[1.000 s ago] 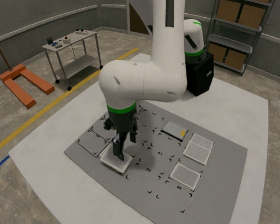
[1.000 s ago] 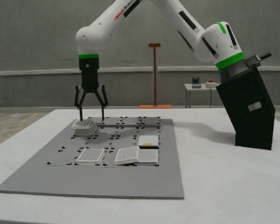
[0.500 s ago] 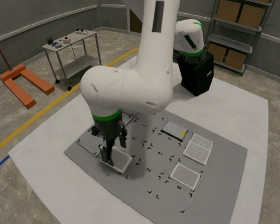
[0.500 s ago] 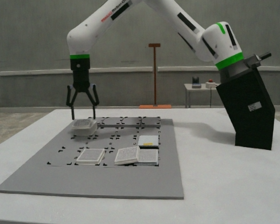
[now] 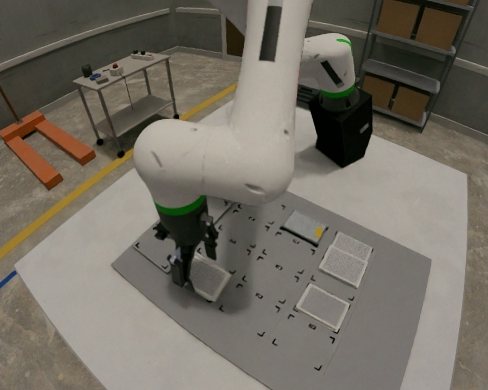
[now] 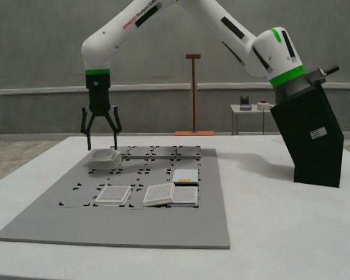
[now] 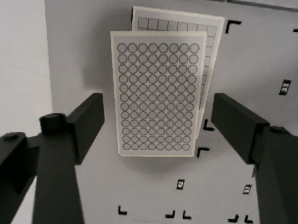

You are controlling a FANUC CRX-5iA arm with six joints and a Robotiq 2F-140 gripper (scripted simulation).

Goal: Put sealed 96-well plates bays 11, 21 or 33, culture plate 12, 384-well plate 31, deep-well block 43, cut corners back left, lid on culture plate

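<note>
The tall white block is 10 mm behind my hand, 20 mm to the right of it and 70 mm below it. Round my hand: plate (300 mm behind, 340 mm to the left, 90 mm below); then lid (320 mm behind, 170 mm to the left, 80 mm below); then bay label (140 mm behind, 320 mm to the left, 90 mm below).
</note>
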